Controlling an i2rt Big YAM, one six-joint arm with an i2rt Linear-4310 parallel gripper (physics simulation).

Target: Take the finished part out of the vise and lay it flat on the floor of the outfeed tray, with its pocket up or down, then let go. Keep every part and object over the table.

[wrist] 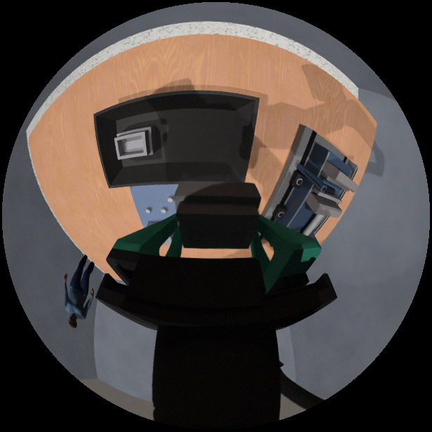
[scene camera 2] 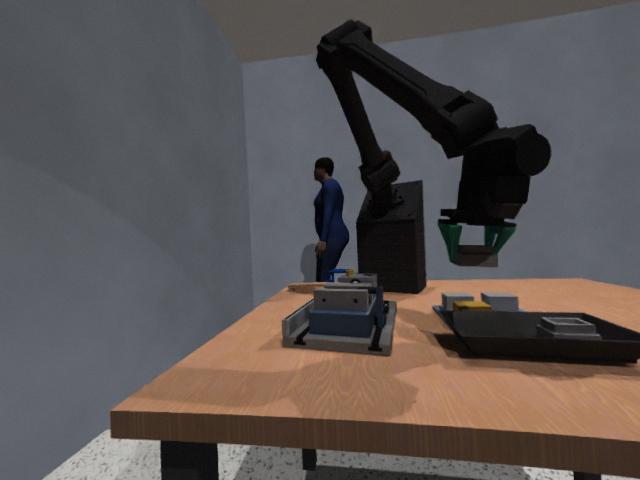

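Pixels of known places: gripper, fingertip midpoint: [scene camera 2: 469,263]; arm's base, origin of the base link: [scene camera 2: 385,202].
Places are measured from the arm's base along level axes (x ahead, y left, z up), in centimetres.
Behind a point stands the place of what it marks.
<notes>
My gripper [scene camera 2: 475,254] {x 48.9, y -1.7, z -17.9 cm} [wrist: 216,215] is shut on the finished part, a grey-brown block [scene camera 2: 478,258] {x 52.5, y -2.5, z -16.6 cm} [wrist: 219,200], held level between the green fingertips, well above the table. Whether its pocket faces up or down cannot be told. The black outfeed tray [scene camera 2: 547,350] {x 60.8, y 1.1, z -29.3 cm} [wrist: 205,131] lies lower; in the wrist view it is just beyond the held part. A grey part with its pocket up [scene camera 2: 567,327] {x 58.5, y 6.9, z -27.1 cm} [wrist: 132,144] lies in the tray, near the end away from the vise. The blue and grey vise [scene camera 2: 341,321] {x 49.5, y -26.4, z -26.8 cm} [wrist: 298,202] stands apart from the held part, to the right in the wrist view.
Behind the tray, a blue plate [wrist: 150,196] with small pegs is partly hidden by the held part. Two grey blocks [scene camera 2: 457,299] {x 36.1, y 3.5, z -27.7 cm} [scene camera 2: 500,301] {x 38.5, y 12.2, z -28.1 cm} and a yellow block [scene camera 2: 471,306] {x 44.6, y 1.1, z -27.1 cm} stand there. A wooden-coloured item [scene camera 2: 305,287] lies behind the vise. A person [scene camera 2: 330,217] stands beyond the table.
</notes>
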